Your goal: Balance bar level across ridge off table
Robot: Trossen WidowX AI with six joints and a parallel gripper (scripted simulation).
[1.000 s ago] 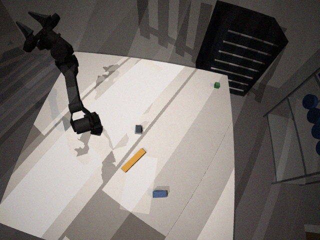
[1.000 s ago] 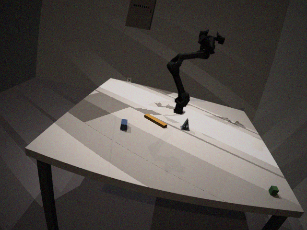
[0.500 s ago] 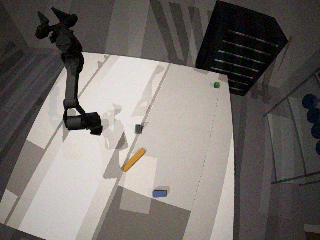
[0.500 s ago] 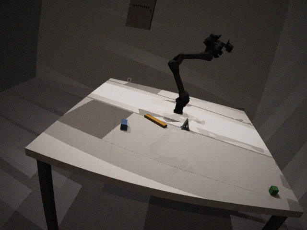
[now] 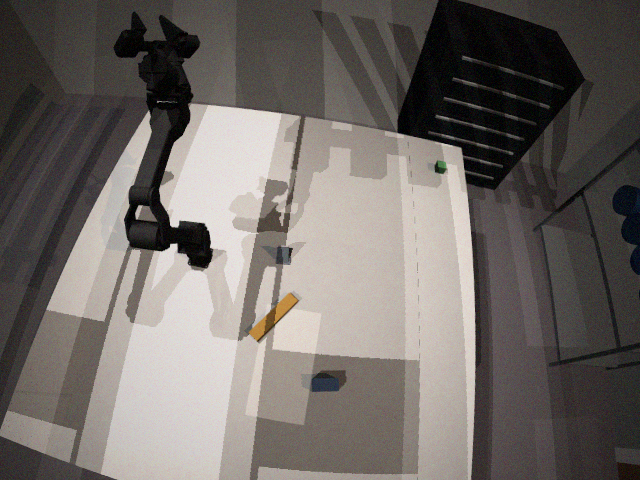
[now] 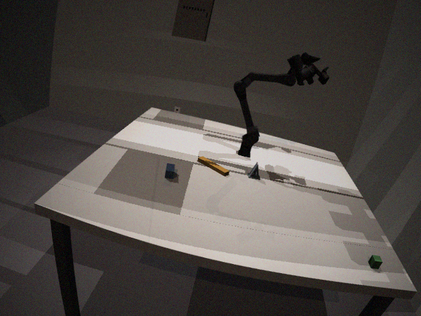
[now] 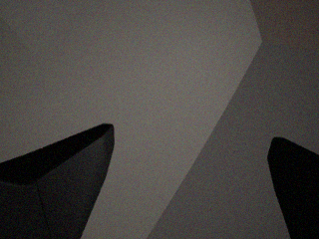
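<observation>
Now: the bar 56 cm below my gripper tip, 44 cm to the right of it and 37 cm ahead of it. From my gripper tip the other things lie so: blue block (60 cm to the right, 55 cm below, 53 cm ahead); green cube (85 cm ahead, 55 cm below, 20 cm to the left).
</observation>
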